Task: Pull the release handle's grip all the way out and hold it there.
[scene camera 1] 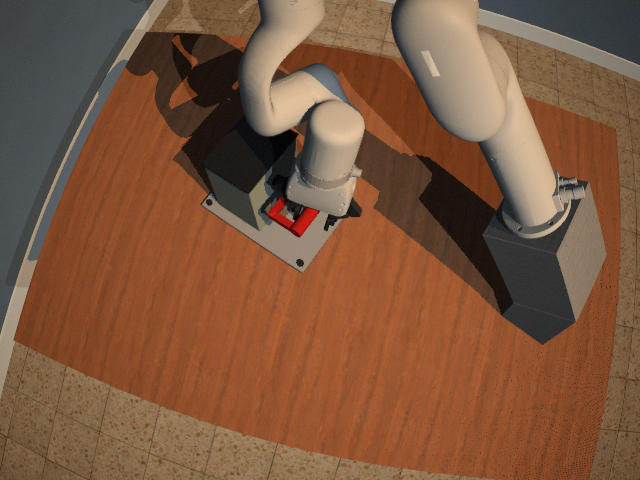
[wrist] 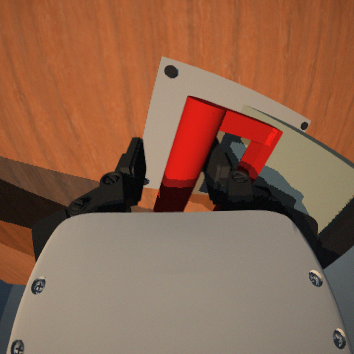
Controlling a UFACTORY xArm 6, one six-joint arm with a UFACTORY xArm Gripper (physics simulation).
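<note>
The release handle's red grip [scene camera 1: 305, 223] [wrist: 196, 132] is a thick round bar on a red rectangular frame, standing out from the box-shaped housing [scene camera 1: 235, 195] [wrist: 307, 167]. A gap shows inside the frame between bar and housing. My gripper [scene camera 1: 313, 217] [wrist: 174, 152] is partly open. In the wrist view its two black fingers stand on either side of the bar, one outside it and one inside the frame. The inner finger is close to the bar; whether it touches is unclear. The outer finger is clearly apart from it. The gripper body hides the bar's lower end.
The housing has a dark top and pale sides and stands on a light grey base plate [scene camera 1: 284, 249] [wrist: 159, 102] with dark bolts at its corners. The plate lies on the wooden table top [scene camera 1: 320, 351] [wrist: 75, 75]. The arm's dark grey pedestal [scene camera 1: 537, 273] stands at the right.
</note>
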